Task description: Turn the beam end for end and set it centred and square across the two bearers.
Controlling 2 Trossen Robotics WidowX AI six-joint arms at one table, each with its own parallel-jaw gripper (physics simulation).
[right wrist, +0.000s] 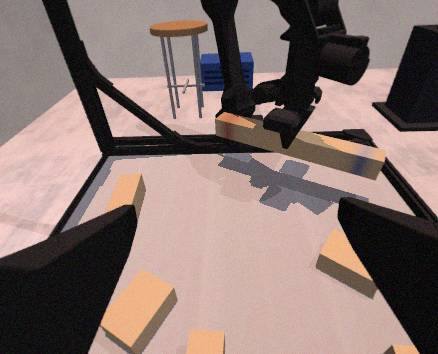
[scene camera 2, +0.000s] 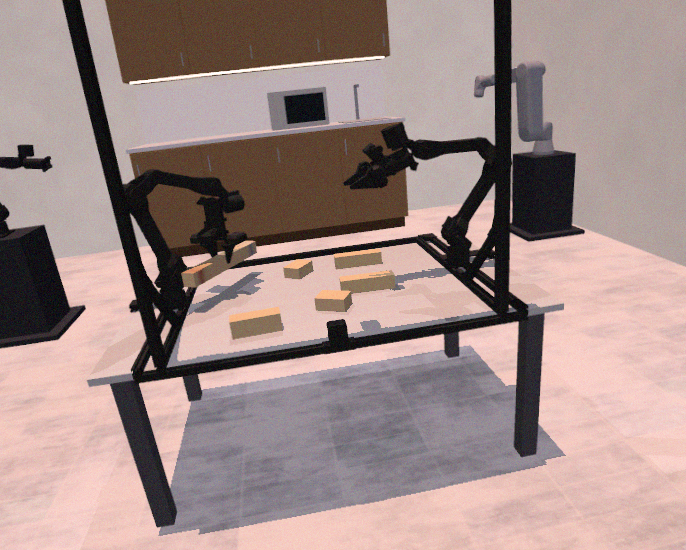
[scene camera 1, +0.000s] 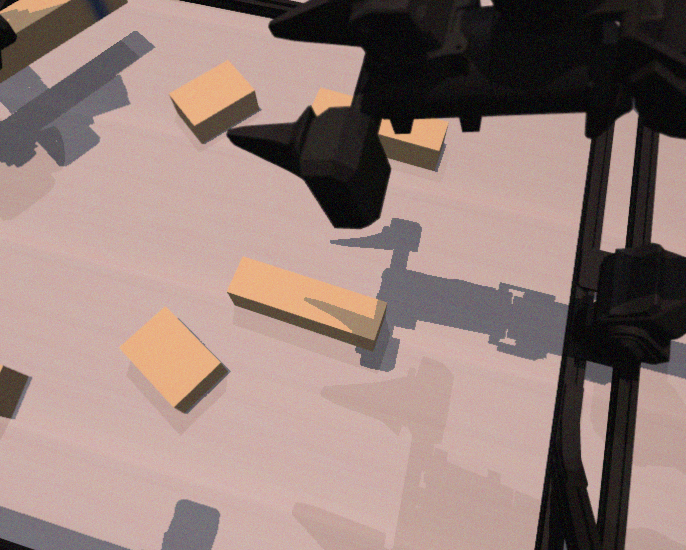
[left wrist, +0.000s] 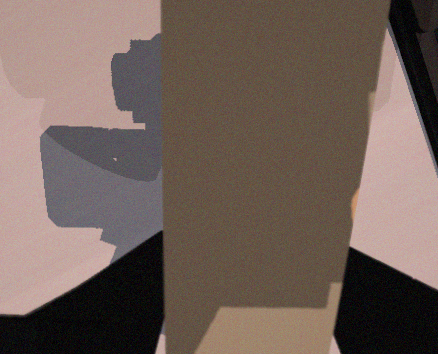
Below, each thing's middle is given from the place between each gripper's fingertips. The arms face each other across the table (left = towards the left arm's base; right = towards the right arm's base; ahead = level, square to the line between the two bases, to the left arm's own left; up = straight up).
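Long wooden beam [scene camera 1: 37, 35]: 130 mm ahead of my right hand, 420 mm to the left of it and 220 mm below it.
My left hand is right at the long wooden beam. By its middle, the beam is nearer to my left hand than to my right hand.
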